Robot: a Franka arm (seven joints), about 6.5 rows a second.
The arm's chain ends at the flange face. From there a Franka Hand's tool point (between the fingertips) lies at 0.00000 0.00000 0.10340 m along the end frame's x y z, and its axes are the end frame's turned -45 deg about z.
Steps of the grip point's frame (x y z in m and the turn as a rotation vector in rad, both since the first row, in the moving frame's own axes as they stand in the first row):
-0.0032 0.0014 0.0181 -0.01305 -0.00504 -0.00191
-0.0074 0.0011 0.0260 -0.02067 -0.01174 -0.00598
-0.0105 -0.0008 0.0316 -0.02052 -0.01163 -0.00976
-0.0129 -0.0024 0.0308 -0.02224 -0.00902 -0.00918
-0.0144 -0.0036 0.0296 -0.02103 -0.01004 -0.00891
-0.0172 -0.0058 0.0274 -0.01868 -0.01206 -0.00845
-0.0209 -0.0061 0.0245 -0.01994 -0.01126 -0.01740
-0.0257 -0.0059 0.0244 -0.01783 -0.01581 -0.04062
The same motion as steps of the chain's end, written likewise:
-0.0019 0.0019 0.0181 -0.01279 0.00566 -0.00191
-0.0051 0.0036 0.0260 -0.02292 0.00631 -0.00598
-0.0087 0.0045 0.0316 -0.02273 0.00629 -0.00976
-0.0118 0.0051 0.0308 -0.02210 0.00935 -0.00918
-0.0135 0.0054 0.0296 -0.02197 0.00777 -0.00891
-0.0168 0.0058 0.0274 -0.02174 0.00468 -0.00845
-0.0197 0.0082 0.0245 -0.02206 0.00614 -0.01740
-0.0225 0.0115 0.0244 -0.02379 0.00143 -0.04062

